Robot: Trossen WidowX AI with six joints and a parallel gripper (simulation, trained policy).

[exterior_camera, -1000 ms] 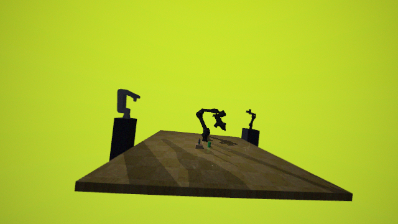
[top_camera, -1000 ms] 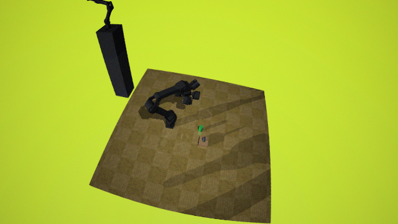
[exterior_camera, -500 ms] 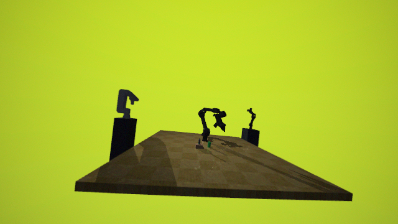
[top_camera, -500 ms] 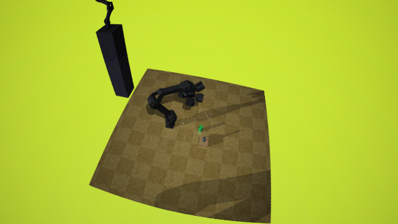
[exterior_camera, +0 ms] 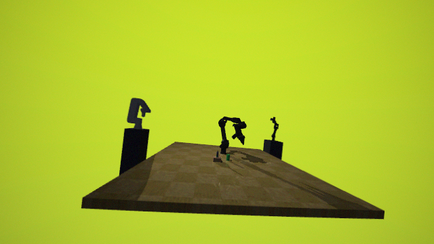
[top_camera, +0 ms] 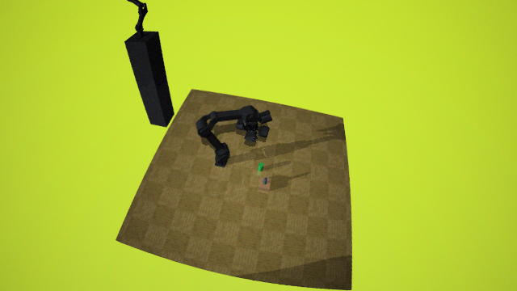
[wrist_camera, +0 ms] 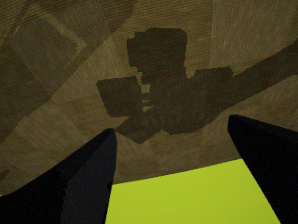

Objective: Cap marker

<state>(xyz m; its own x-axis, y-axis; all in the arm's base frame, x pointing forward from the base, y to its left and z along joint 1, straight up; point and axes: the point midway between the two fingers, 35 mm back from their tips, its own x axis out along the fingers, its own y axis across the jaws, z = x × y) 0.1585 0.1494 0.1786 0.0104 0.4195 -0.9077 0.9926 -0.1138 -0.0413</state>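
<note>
The green cap is 160 mm to the right of my gripper tip, 120 mm below it and 90 mm ahead of it. The rest, counted from my gripper tip: holder block: 260 mm to the right, 130 mm below, 130 mm ahead.
</note>
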